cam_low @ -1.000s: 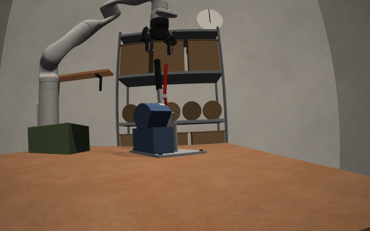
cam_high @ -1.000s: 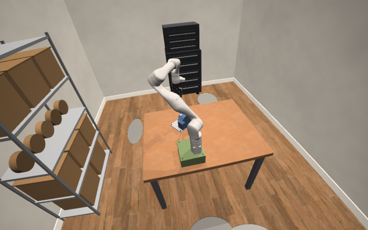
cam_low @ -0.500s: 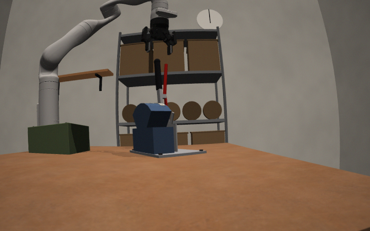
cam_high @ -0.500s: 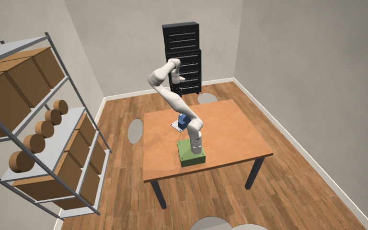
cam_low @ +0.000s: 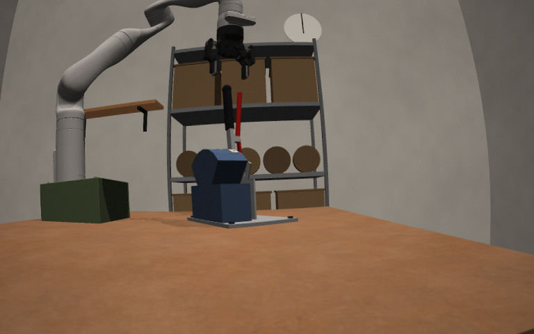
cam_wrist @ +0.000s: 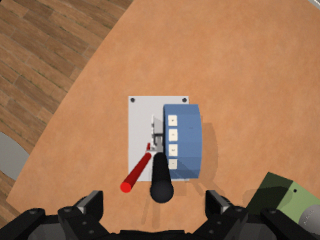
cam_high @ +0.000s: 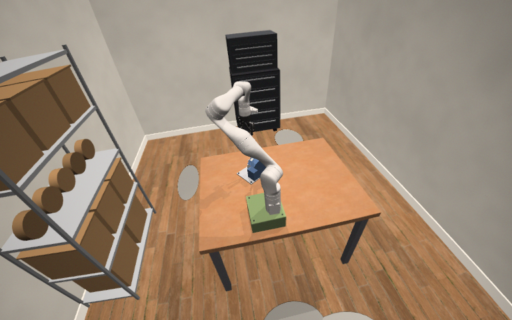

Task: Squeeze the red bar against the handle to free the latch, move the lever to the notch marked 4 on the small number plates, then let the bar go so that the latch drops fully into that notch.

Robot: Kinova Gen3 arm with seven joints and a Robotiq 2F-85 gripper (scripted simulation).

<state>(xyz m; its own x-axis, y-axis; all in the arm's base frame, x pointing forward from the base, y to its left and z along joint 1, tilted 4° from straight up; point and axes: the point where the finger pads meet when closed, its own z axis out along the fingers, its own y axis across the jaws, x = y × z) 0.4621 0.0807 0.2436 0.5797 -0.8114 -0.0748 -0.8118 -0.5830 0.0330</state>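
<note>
My gripper is now 2 cm short of the red bar and 18 cm above it.
</note>
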